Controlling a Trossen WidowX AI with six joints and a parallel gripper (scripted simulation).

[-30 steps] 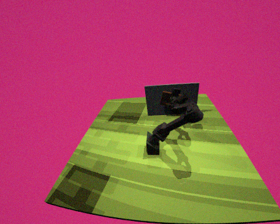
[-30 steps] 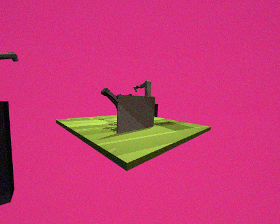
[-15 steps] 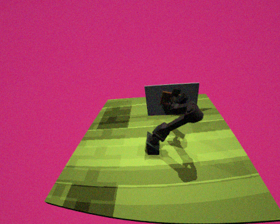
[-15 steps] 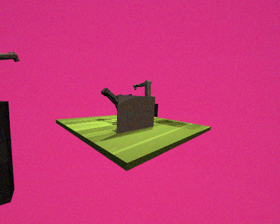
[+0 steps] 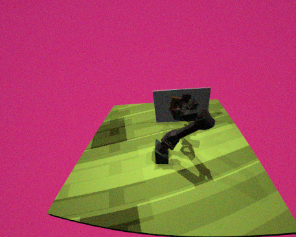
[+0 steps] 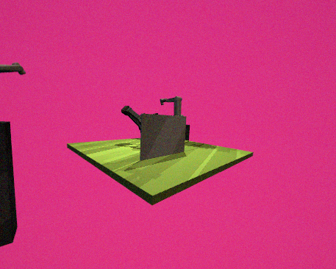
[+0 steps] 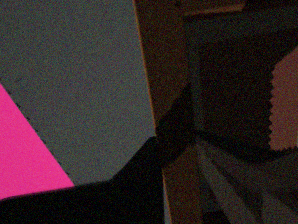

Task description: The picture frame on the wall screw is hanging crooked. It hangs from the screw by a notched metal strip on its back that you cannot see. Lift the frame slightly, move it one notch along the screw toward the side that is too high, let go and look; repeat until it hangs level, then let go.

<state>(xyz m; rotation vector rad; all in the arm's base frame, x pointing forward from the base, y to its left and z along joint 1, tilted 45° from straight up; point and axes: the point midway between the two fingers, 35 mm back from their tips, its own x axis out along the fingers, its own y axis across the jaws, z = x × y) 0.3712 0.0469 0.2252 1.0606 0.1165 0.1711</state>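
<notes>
Now: the picture frame 20 mm to the left of my gripper tip and 50 mm below it. The rest, counted from my gripper tip: grey wall panel 20 mm ahead, 10 mm to the left, 70 mm below.
</notes>
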